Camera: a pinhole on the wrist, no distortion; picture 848 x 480 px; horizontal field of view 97.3 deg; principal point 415.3 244.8 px. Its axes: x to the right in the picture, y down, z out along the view. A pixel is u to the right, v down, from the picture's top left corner.
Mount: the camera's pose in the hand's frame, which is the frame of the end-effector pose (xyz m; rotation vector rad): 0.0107 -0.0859 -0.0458 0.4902 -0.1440 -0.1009
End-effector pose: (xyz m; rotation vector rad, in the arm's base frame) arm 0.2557 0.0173 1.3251 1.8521 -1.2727 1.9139
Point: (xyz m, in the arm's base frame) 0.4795 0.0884 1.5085
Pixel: 644 58
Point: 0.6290 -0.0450 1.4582
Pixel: 536 252
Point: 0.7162 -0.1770 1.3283
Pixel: 454 361
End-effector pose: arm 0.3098 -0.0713 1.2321 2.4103 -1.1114 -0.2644
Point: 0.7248 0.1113 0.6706
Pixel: 571 6
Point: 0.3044 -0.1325 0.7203
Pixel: 486 344
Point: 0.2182 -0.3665 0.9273
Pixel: outside the picture
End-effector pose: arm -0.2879 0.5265 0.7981 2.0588 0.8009 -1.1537
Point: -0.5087 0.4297 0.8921
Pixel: 74 389
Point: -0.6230 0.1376 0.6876
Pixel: 358 471
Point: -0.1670 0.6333 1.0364
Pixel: behind the camera
